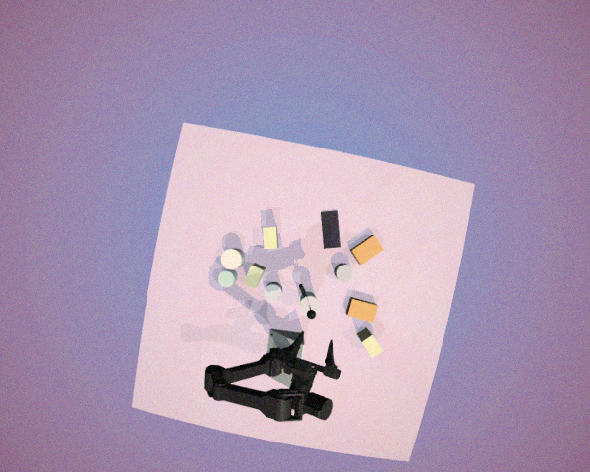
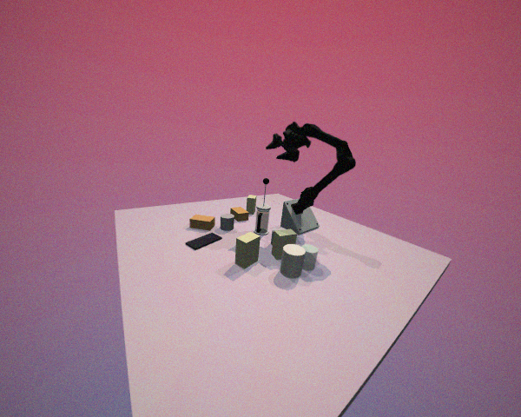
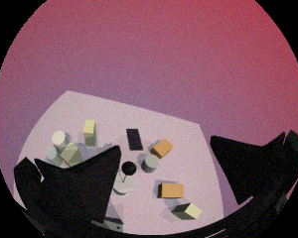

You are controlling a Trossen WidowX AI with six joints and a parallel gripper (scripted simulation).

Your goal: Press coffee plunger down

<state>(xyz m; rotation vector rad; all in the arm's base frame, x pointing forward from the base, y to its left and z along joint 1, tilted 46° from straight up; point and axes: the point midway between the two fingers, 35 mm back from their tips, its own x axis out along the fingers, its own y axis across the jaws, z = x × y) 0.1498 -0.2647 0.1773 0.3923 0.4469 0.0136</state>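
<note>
My gripper tip is 27 cm above the coffee press, 4 cm short of it and 2 cm to the right of it. Round my gripper tip: dark flat slab: 40 cm below, 33 cm ahead, 5 cm to the right.
</note>
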